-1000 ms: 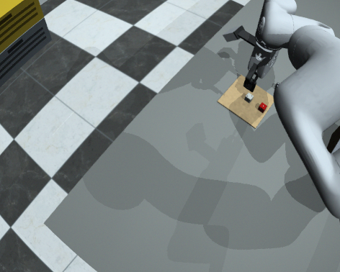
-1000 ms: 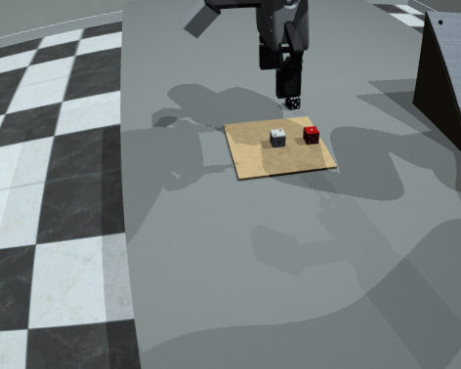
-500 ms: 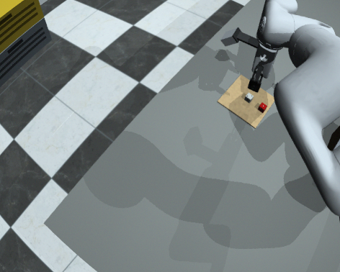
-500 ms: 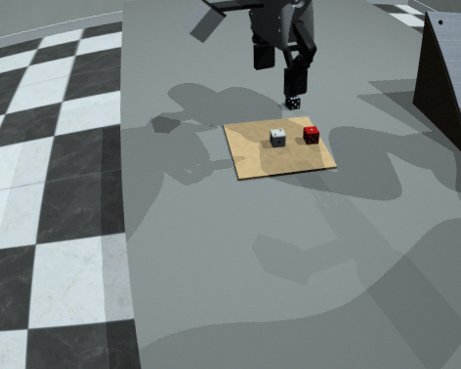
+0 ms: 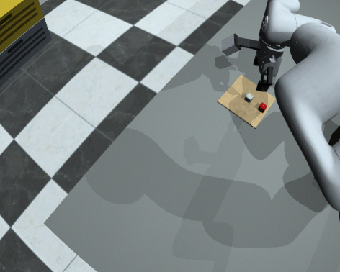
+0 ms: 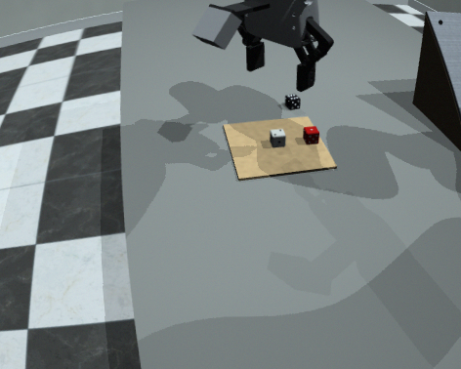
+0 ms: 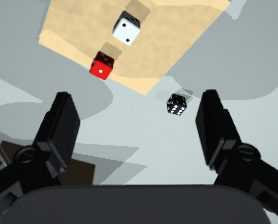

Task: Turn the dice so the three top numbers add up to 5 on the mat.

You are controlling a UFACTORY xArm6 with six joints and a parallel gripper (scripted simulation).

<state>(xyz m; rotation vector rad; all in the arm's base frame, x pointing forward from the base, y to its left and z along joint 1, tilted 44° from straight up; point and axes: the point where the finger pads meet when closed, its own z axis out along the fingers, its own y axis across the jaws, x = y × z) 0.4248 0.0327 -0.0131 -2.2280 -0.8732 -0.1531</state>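
The black die lies 100 mm to the right of my hand, 100 mm below it and 40 mm behind it. Round my hand: red die: 100 mm below, 50 mm behind, 10 mm to the left; white die: 100 mm below, 20 mm to the left; tan mat: 110 mm below, 20 mm to the left.
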